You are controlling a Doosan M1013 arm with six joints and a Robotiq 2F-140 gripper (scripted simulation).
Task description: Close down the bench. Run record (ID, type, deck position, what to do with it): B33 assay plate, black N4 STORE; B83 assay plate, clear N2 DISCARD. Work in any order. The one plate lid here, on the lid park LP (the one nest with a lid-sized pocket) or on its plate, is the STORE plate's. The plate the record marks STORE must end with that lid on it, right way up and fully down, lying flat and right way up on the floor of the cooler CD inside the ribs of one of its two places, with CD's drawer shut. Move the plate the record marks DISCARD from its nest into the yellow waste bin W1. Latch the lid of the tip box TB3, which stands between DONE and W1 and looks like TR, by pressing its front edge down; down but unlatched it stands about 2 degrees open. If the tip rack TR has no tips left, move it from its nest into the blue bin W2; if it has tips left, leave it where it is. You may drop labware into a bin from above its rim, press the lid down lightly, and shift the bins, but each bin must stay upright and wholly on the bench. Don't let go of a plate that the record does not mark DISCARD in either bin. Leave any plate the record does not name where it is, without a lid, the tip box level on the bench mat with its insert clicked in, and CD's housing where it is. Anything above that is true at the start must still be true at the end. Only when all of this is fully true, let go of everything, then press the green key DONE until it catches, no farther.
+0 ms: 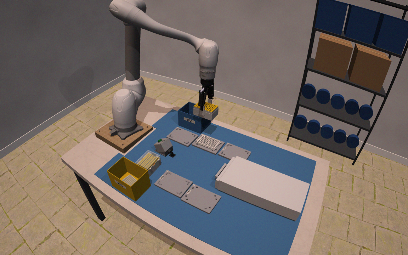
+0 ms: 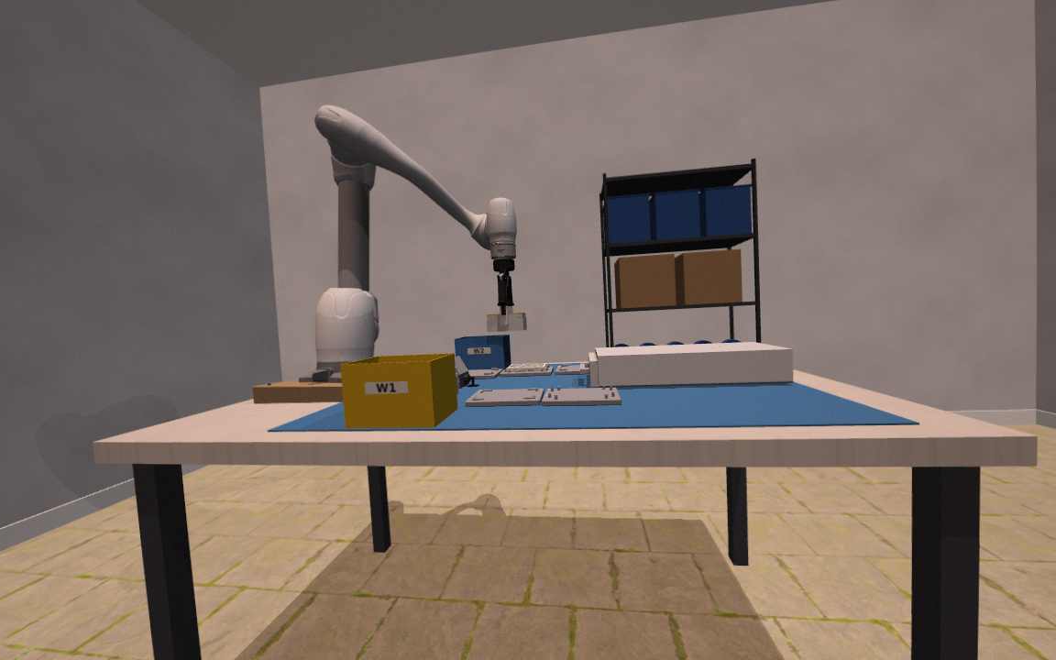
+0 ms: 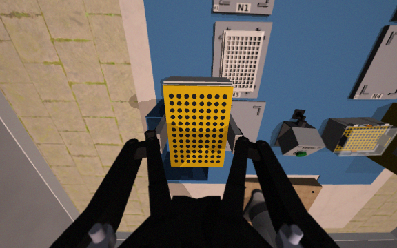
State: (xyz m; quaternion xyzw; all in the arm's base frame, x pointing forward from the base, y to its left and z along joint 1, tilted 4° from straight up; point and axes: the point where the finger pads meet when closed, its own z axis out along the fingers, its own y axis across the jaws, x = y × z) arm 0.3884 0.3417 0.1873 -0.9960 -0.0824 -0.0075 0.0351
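The blue bin W2 lies 150 mm below my hand, 110 mm behind it and 20 mm to the left of it. Round my hand: lid park LP: 180 mm below, 130 mm to the right, 70 mm behind; then yellow tip rack TR: 10 mm to the right, 10 mm below, 10 mm behind; then white plate: 170 mm below, 90 mm ahead, 80 mm to the right.
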